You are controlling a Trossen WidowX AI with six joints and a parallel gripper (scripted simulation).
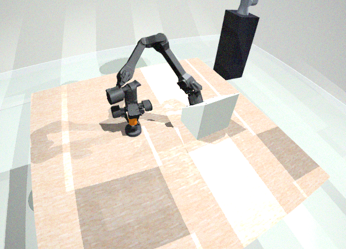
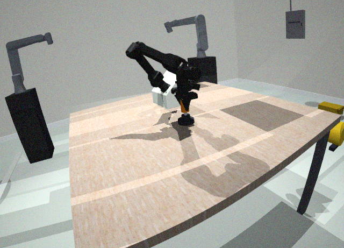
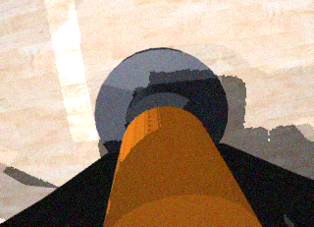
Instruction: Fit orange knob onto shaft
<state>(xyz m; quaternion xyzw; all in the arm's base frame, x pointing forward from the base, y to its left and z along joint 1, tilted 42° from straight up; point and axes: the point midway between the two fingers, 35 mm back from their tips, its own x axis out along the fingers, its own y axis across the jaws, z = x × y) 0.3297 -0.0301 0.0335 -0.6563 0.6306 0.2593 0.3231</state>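
My gripper tip is now 30 mm below the orange knob. The rest, counted from my gripper tip: round pedestal: 40 mm below.
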